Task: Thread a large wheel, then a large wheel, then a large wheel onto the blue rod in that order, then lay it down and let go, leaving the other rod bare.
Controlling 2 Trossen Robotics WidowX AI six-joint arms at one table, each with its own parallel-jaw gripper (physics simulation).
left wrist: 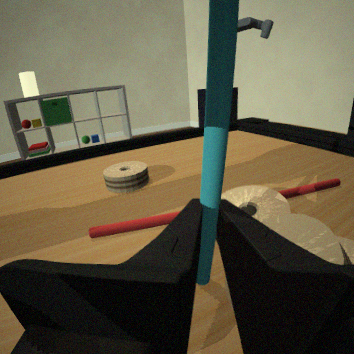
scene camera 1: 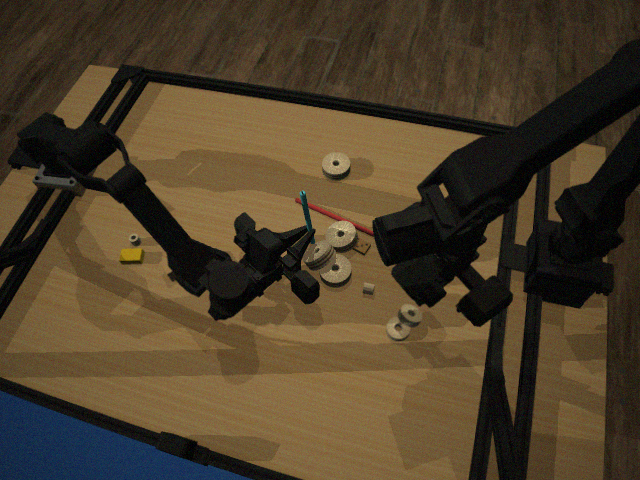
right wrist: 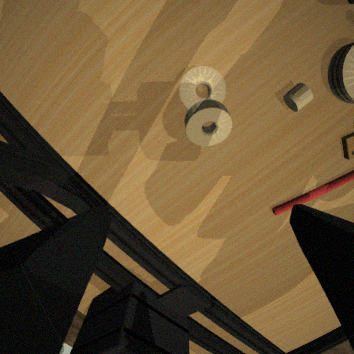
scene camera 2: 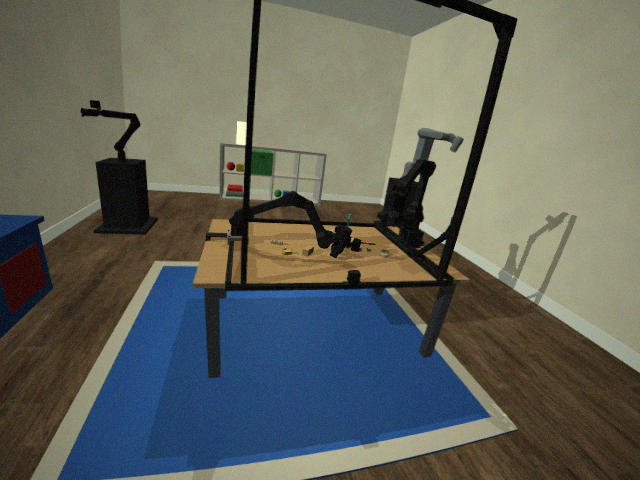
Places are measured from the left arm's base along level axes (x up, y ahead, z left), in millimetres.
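Pixels of known places: left gripper, between the fingertips: point(left wrist: 207, 206) point(scene camera 1: 312, 228); right gripper, between the fingertips: point(right wrist: 201, 213) point(scene camera 2: 392, 234); left arm's base, origin of its link: point(scene camera 2: 237, 233); right arm's base, origin of its link: point(scene camera 1: 570, 249) point(scene camera 2: 412, 229).
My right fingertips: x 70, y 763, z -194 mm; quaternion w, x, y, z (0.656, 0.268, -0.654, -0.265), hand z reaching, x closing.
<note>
Ahead of a thing's pixels: the offset from my right fingertips to its top centre.
My left gripper point(scene camera 1: 311, 233) point(left wrist: 207, 206) is shut on the blue rod {dx +76, dy -219, dz +97 mm} point(scene camera 1: 306, 210) point(scene camera 2: 348, 219) point(left wrist: 215, 165), held nearly upright; no wheel shows on it. Large pale wheels lie on the table: one alone {dx -87, dy -205, dz +280 mm} point(scene camera 1: 328, 166) point(left wrist: 114, 174) at the back; a second {dx -74, dy -167, dz +117 mm} point(scene camera 1: 333, 232) point(left wrist: 270, 200); a third {dx -87, dy -168, dz +51 mm} point(scene camera 1: 326, 273); and a tilted one {dx -55, dy -200, dz +69 mm} point(scene camera 1: 319, 254) point(left wrist: 305, 240) between those two, close to the left fingertips. The red rod {dx -98, dy -145, dz +149 mm} point(scene camera 1: 330, 212) point(left wrist: 135, 224) point(right wrist: 320, 191) lies bare behind them. My right gripper point(right wrist: 201, 213) is open and empty above the table; its fingertips are hidden in scene camera 1.
Two smaller wheels {dx -94, dy -49, dz -37 mm} point(scene camera 1: 398, 334) point(right wrist: 186, 90), one overlapping the other, lie toward the front right. A short grey cylinder {dx -89, dy -107, dz +26 mm} point(scene camera 1: 368, 288) point(right wrist: 299, 97) and a small brown piece {dx -99, dy -141, dz +114 mm} point(scene camera 1: 363, 247) lie near the large wheels. A yellow block {dx -92, dy -547, dz +24 mm} point(scene camera 1: 131, 255) point(scene camera 2: 286, 252) lies at the left.
</note>
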